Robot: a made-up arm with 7 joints. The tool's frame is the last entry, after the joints.
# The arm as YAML. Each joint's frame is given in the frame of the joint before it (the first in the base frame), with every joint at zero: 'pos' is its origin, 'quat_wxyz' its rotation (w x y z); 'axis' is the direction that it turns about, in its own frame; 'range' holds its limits. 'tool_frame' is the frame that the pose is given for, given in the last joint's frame.
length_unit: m
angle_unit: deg
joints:
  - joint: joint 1
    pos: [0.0, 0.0, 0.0]
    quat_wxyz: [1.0, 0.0, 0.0, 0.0]
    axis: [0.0, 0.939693, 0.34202]
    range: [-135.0, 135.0]
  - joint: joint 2
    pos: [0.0, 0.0, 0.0]
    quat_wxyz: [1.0, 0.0, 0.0, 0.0]
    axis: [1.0, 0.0, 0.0]
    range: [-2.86, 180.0]
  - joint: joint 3
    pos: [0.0, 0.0, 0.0]
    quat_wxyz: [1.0, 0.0, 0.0, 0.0]
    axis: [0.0, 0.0, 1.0]
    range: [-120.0, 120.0]
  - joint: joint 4
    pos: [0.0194, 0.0, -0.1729]
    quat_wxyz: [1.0, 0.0, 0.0, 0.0]
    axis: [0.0, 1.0, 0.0]
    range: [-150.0, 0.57]
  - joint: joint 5
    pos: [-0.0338, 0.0, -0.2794]
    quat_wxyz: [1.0, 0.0, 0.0, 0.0]
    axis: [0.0, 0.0, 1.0]
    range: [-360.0, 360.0]
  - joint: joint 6
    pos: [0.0, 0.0, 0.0]
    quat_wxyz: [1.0, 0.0, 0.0, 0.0]
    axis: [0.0, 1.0, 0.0]
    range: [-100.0, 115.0]
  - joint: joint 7
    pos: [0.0, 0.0, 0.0]
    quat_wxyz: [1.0, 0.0, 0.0, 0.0]
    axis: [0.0, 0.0, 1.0]
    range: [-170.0, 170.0]
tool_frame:
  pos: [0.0, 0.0, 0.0]
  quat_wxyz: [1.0, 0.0, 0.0, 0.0]
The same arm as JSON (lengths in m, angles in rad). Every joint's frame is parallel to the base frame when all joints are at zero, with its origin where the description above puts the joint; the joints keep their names.
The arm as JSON. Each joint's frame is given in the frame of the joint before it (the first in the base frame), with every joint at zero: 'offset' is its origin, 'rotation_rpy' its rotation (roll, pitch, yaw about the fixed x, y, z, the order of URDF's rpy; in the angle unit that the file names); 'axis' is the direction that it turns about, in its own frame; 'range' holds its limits. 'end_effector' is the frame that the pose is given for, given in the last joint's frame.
{
  "length_unit": "m",
  "angle_unit": "rad",
  "chain": [
    {
      "id": "joint 1",
      "offset": [
        0.0,
        0.0,
        0.0
      ],
      "rotation_rpy": [
        0.0,
        0.0,
        0.0
      ],
      "axis": [
        0.0,
        0.9397,
        0.342
      ],
      "range": [
        -2.3562,
        2.3562
      ]
    },
    {
      "id": "joint 2",
      "offset": [
        0.0,
        0.0,
        0.0
      ],
      "rotation_rpy": [
        0.0,
        0.0,
        0.0
      ],
      "axis": [
        1.0,
        0.0,
        0.0
      ],
      "range": [
        -0.0499,
        3.1416
      ]
    },
    {
      "id": "joint 3",
      "offset": [
        0.0,
        0.0,
        0.0
      ],
      "rotation_rpy": [
        0.0,
        0.0,
        0.0
      ],
      "axis": [
        0.0,
        0.0,
        1.0
      ],
      "range": [
        -2.0944,
        2.0944
      ]
    },
    {
      "id": "joint 4",
      "offset": [
        0.0194,
        0.0,
        -0.1729
      ],
      "rotation_rpy": [
        0.0,
        0.0,
        0.0
      ],
      "axis": [
        0.0,
        1.0,
        0.0
      ],
      "range": [
        -2.618,
        0.0099
      ]
    },
    {
      "id": "joint 5",
      "offset": [
        -0.0338,
        0.0,
        -0.2794
      ],
      "rotation_rpy": [
        0.0,
        0.0,
        0.0
      ],
      "axis": [
        0.0,
        0.0,
        1.0
      ],
      "range": [
        -6.2832,
        6.2832
      ]
    },
    {
      "id": "joint 6",
      "offset": [
        0.0,
        0.0,
        0.0
      ],
      "rotation_rpy": [
        0.0,
        0.0,
        0.0
      ],
      "axis": [
        0.0,
        1.0,
        0.0
      ],
      "range": [
        -1.7453,
        2.0071
      ]
    },
    {
      "id": "joint 7",
      "offset": [
        0.0,
        0.0,
        0.0
      ],
      "rotation_rpy": [
        0.0,
        0.0,
        0.0
      ],
      "axis": [
        0.0,
        0.0,
        1.0
      ],
      "range": [
        -2.9671,
        2.9671
      ]
    }
  ],
  "end_effector": {
    "offset": [
      0.0,
      0.0,
      0.0
    ],
    "rotation_rpy": [
      0.0,
      0.0,
      0.0
    ]
  }
}

